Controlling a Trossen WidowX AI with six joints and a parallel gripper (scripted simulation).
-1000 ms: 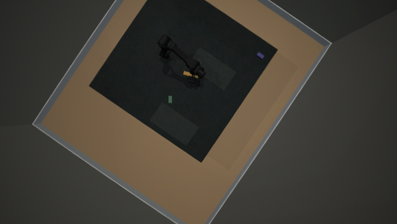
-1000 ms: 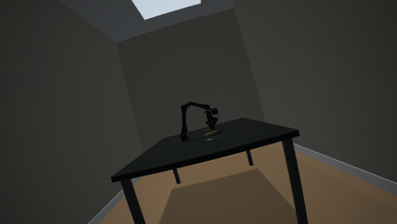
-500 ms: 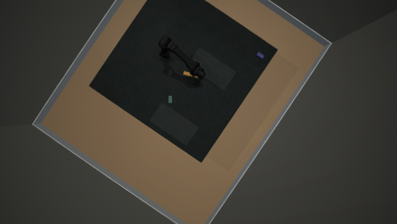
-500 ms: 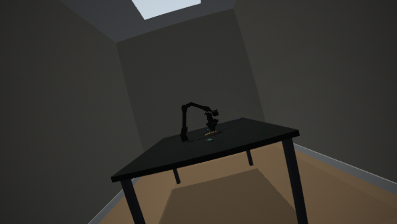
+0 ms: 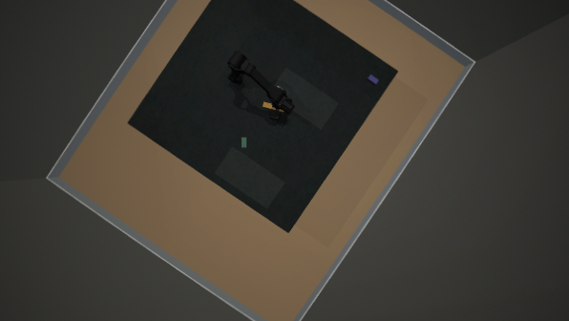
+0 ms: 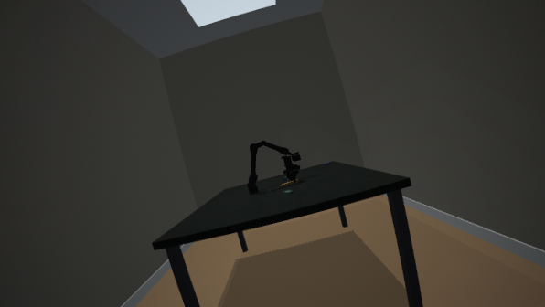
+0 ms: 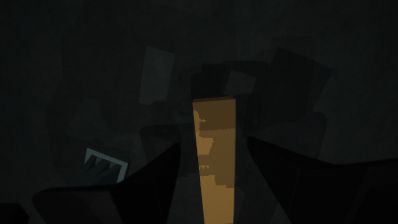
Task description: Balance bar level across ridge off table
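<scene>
Right now the orange bar is 30 mm behind my gripper tip and 10 mm to the right of it. The rest, counted from my gripper tip: green block: 60 mm behind, 310 mm to the right; purple block: 410 mm ahead, 510 mm to the left.
</scene>
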